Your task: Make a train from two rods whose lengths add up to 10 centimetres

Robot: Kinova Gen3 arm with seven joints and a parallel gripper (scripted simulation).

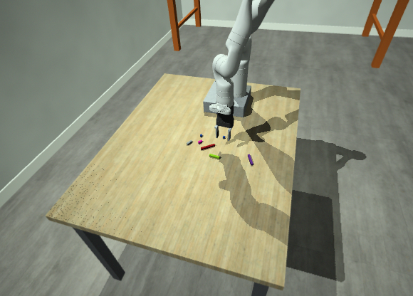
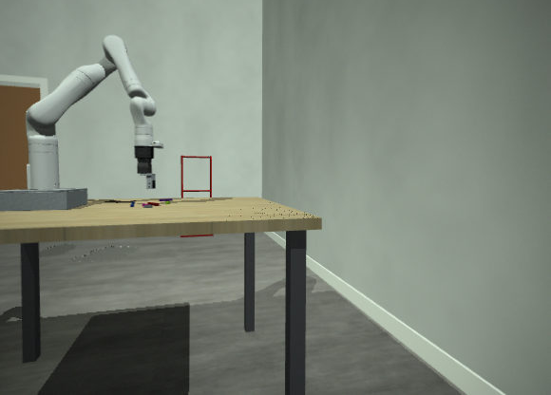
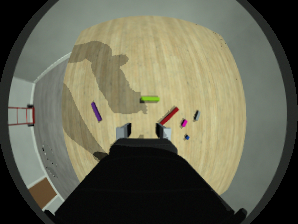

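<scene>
The grey rod is 170 mm to the right of my hand and 80 mm below it. The rest, counted from my hand: lime rod: 80 mm below, 70 mm ahead, 30 mm to the right; magenta rod: 120 mm to the right, 80 mm below, 10 mm behind; red rod: 80 mm below, 70 mm to the right, 10 mm ahead.
</scene>
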